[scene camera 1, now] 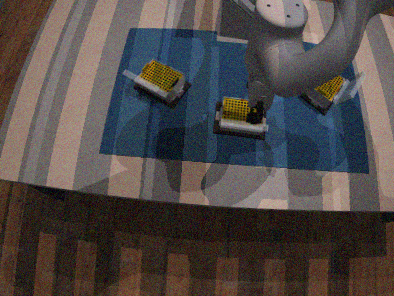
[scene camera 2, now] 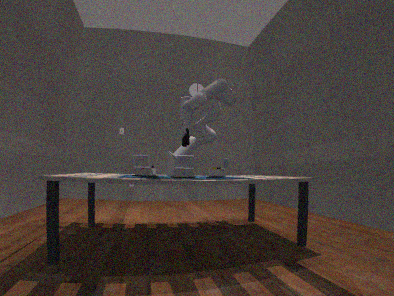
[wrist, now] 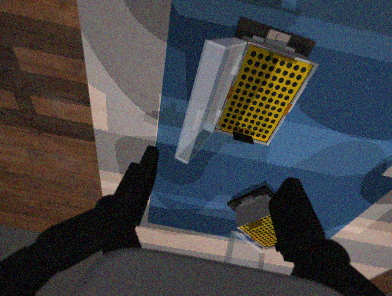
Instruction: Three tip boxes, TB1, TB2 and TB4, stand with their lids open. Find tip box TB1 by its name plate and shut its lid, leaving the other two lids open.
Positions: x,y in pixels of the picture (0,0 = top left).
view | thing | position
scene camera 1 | my gripper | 252,104
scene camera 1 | blue mat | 299,137
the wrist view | my gripper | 218,177
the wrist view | blue mat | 328,141
